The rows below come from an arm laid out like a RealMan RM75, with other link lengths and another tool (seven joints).
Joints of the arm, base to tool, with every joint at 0 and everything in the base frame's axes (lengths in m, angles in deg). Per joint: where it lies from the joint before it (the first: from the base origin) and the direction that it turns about. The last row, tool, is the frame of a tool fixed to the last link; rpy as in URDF.
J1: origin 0 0 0.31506 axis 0 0 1
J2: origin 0 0 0 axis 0 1 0
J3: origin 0 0 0.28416 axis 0 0 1
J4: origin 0 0 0 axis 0 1 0
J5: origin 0 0 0.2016 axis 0 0 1
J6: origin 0 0 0 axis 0 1 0
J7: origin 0 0 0.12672 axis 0 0 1
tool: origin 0.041 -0.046 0.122 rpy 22.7 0 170.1
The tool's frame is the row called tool.
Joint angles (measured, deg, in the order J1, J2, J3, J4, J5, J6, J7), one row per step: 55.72, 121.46, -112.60, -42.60, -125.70, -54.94, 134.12; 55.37, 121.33, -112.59, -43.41, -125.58, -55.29, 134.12; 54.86, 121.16, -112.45, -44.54, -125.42, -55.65, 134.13; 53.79, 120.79, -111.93, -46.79, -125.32, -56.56, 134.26; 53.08, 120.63, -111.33, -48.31, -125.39, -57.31, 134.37; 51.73, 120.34, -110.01, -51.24, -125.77, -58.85, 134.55
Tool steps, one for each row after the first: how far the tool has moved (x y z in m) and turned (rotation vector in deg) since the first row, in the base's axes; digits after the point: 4 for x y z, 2 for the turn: -0.0016, -0.0013, 0.0001, -0.22, 0.33, 0.08; -0.0042, -0.0024, 0.0003, -0.37, 0.96, 0.16; -0.0084, -0.0045, 0.0019, -0.55, 2.07, 0.12; -0.0115, -0.0060, 0.0031, -0.66, 2.86, 0.01; -0.0173, -0.0079, 0.0067, -0.73, 4.21, -0.09
